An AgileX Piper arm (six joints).
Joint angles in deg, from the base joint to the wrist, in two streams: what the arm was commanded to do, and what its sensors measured. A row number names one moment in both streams.
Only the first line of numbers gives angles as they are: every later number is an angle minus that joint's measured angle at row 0.
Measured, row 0: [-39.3 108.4 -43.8 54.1 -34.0 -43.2]
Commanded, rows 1 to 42: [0.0 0.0 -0.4 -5.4 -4.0 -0.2]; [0.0 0.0 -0.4 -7.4 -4.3 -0.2]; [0.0 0.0 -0.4 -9.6 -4.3 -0.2]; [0.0 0.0 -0.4 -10.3 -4.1 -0.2]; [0.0 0.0 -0.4 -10.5 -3.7 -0.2]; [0.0 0.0 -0.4 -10.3 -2.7 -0.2]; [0.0 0.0 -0.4 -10.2 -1.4 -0.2]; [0.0 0.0 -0.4 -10.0 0.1 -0.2]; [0.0 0.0 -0.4 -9.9 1.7 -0.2]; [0.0 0.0 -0.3 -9.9 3.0 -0.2]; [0.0 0.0 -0.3 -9.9 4.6 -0.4]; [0.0 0.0 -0.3 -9.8 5.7 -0.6]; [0.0 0.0 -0.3 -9.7 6.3 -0.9]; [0.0 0.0 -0.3 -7.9 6.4 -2.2]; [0.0 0.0 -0.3 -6.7 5.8 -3.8]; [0.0 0.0 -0.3 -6.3 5.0 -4.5]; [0.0 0.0 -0.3 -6.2 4.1 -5.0]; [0.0 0.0 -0.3 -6.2 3.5 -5.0]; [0.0 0.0 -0.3 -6.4 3.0 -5.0]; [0.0 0.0 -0.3 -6.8 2.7 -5.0]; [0.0 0.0 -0.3 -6.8 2.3 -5.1]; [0.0 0.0 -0.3 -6.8 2.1 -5.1]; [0.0 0.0 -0.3 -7.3 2.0 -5.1]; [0.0 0.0 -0.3 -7.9 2.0 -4.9]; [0.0 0.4 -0.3 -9.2 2.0 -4.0]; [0.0 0.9 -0.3 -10.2 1.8 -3.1]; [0.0 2.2 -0.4 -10.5 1.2 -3.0]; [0.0 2.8 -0.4 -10.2 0.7 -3.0]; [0.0 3.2 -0.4 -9.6 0.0 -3.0]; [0.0 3.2 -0.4 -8.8 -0.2 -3.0]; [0.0 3.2 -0.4 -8.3 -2.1 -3.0]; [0.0 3.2 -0.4 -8.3 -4.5 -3.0]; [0.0 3.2 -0.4 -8.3 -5.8 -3.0]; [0.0 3.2 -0.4 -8.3 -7.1 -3.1]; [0.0 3.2 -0.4 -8.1 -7.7 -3.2]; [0.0 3.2 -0.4 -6.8 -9.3 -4.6]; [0.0 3.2 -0.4 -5.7 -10.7 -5.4]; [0.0 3.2 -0.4 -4.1 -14.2 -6.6]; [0.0 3.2 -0.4 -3.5 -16.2 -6.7]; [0.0 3.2 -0.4 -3.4 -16.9 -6.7]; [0.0 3.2 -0.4 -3.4 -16.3 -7.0]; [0.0 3.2 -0.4 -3.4 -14.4 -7.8]
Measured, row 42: [0.0 3.2 0.0 -4.4 -14.4 -6.0]
